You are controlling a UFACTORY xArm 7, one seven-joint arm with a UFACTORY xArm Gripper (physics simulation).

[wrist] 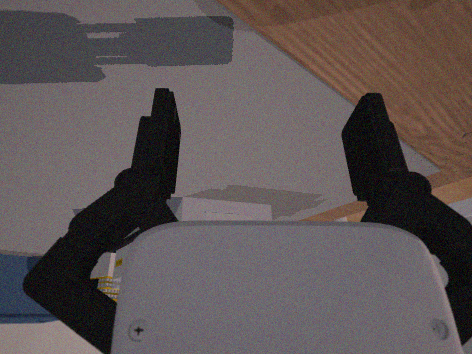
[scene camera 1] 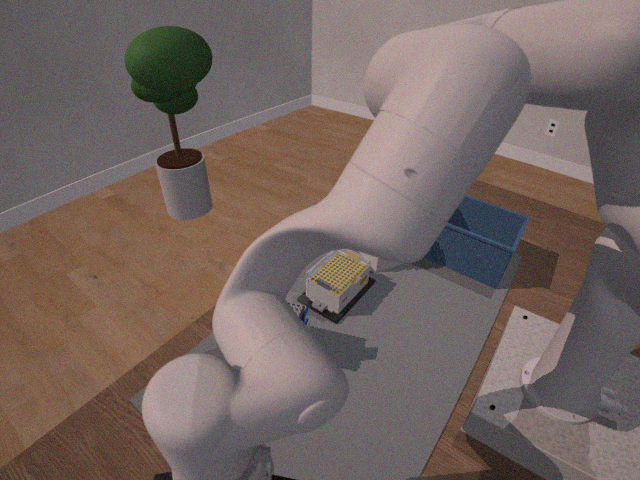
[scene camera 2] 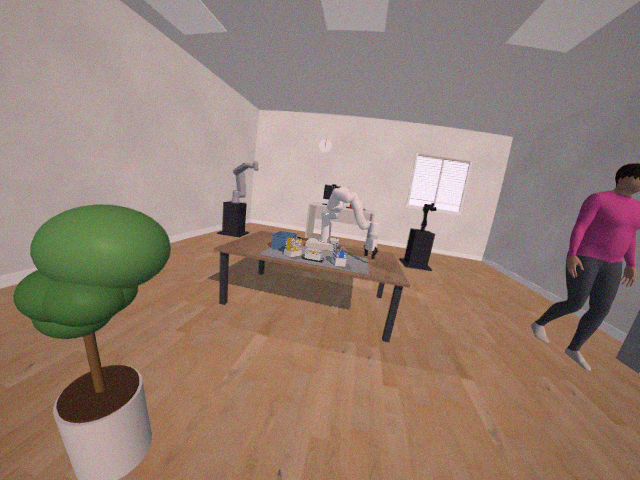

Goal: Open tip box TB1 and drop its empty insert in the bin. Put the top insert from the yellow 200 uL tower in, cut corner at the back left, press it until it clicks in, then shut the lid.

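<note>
Tip box TB1 (scene camera 1: pixel 338 281) (scene camera 2: pixel 312 253) is white with a yellow gridded insert. It sits on a dark base on the grey mat, and a clear lid appears to lie over its top. The yellow tower (scene camera 2: pixel 293 246) stands left of TB1 in scene camera 2; the arm hides it in scene camera 1. Yellow-striped layers (wrist: pixel 106 287) show at the lower left of the wrist view, partly behind a finger. The blue bin (scene camera 1: pixel 475 242) (scene camera 2: pixel 283 240) (wrist: pixel 20 287) stands beyond the yellow tower. My gripper (scene camera 2: pixel 370 253) (wrist: pixel 264 110) is open and empty, above the table beside the mat, apart from TB1.
A blue-and-white tip rack (scene camera 2: pixel 340 257) stands right of TB1 in scene camera 2; the arm mostly hides it in scene camera 1. A white box edge (wrist: pixel 227 209) shows below the fingers in the wrist view. The arm reaches over the grey mat (scene camera 1: pixel 403 335) on the wooden table (scene camera 2: pixel 242 245).
</note>
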